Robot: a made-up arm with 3 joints. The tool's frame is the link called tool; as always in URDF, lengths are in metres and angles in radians.
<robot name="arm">
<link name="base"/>
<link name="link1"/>
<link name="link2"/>
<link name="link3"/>
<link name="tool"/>
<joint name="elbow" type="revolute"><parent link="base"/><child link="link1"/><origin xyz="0.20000 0.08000 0.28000" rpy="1.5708 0.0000 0.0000"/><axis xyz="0 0 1"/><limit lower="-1.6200" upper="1.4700" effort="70" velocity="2.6"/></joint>
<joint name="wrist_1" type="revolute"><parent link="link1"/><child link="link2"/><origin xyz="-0.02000 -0.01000 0.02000" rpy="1.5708 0.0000 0.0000"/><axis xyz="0 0 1"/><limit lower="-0.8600" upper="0.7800" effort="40" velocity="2.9"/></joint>
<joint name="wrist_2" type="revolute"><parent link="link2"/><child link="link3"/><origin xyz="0.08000 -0.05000 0.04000" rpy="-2.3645 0.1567 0.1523"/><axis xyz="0 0 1"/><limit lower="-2.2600" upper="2.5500" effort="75" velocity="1.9"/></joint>
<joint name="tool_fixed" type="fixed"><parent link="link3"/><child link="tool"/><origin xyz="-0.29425 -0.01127 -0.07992" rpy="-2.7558 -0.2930 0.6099"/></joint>
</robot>
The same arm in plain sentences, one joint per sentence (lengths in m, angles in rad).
The arm has three revolute joints in a row. What follows holds with every joint at zero, and every direction is one of the base frame's. Joint 1 sits 0.2 m along +x and 0.08 m along +y and 0.28 m along +z from the base frame's origin and turns about -y, from -1.62 to 1.47 rad. Joint 2 sits 0.02 m along -x and 0.02 m along -y and 0.01 m along -z from joint 1 and turns about -z, from -0.86 to 0.78 rad. Joint 3 sits 0.08 m along +x and 0.05 m along +y and 0.04 m along -z from joint 2 and turns about the direction (-0.216403, -0.676209, 0.704209), from -2.26 to 2.55 rad. The tool frame, which is the frame that the pose is given for, sits 0.27 m along -x and 0.09 m along +y and 0.11 m along -z from joint 3; its axes are the base frame's turned by roll -2.0146, pitch -0.7834 and yaw 0.1169 rad (as in URDF: about the fixed x, then y, then z).
